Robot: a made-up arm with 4 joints.
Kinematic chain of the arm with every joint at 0, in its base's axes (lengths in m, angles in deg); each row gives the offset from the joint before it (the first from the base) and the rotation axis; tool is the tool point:
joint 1: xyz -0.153 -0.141 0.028 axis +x
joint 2: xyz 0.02 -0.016 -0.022 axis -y
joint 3: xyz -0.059 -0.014 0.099 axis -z
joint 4: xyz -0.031 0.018 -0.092 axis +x
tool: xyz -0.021 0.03 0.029
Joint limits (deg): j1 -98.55..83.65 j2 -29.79..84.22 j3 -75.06..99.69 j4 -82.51..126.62
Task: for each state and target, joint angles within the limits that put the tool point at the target. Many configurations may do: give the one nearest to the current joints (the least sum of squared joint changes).
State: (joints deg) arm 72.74 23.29 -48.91 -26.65
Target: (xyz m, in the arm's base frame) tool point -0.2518 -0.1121 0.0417
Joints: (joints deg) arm 73.14 10.45 -6.43 -26.03
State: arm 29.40 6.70 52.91 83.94
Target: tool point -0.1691 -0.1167 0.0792
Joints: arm -2.90 -29.31 72.87 61.64
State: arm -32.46 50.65 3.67 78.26
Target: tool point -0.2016 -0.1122 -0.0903
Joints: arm 24.36 77.13 7.08 69.96
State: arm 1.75 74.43 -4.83 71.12
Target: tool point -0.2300 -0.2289 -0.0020
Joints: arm -28.29 46.98 -30.13 84.84
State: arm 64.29 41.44 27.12 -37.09
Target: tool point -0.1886 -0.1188 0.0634
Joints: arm 67.87 20.91 55.89 -4.35
